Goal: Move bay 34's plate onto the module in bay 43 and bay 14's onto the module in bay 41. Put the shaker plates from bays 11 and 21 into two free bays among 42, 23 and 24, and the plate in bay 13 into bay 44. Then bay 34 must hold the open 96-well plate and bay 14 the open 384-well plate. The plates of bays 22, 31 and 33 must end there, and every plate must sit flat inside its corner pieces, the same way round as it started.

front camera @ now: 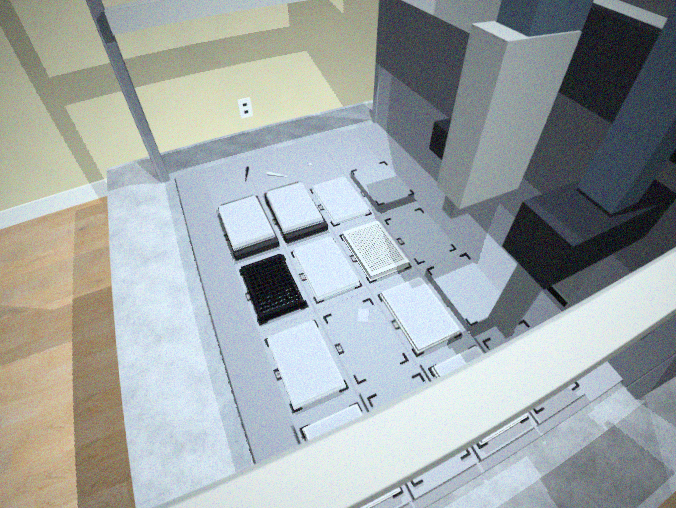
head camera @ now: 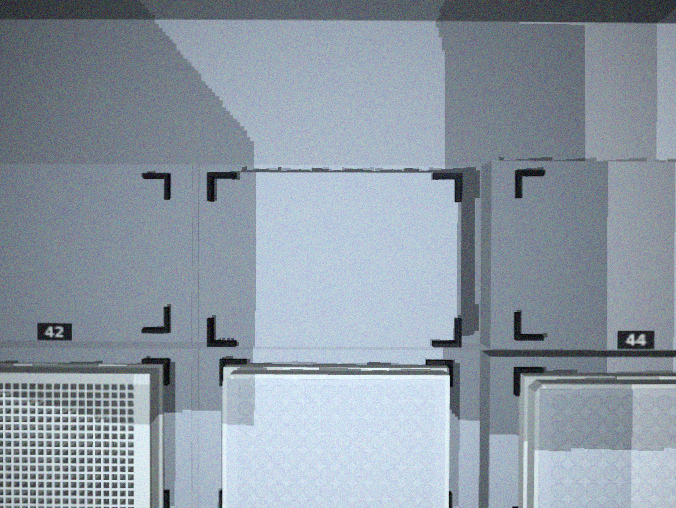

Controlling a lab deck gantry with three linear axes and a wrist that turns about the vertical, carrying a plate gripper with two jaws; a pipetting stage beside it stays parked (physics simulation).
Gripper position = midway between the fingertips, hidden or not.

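Note:
Looking through the front camera, I see a black 96-well plate [front camera: 273,290], a bay 43 module [front camera: 468,293] and my own gripper [front camera: 529,310]. The head camera shows me the module [head camera: 295,259] again, but the plate is out of frame in the head camera view.

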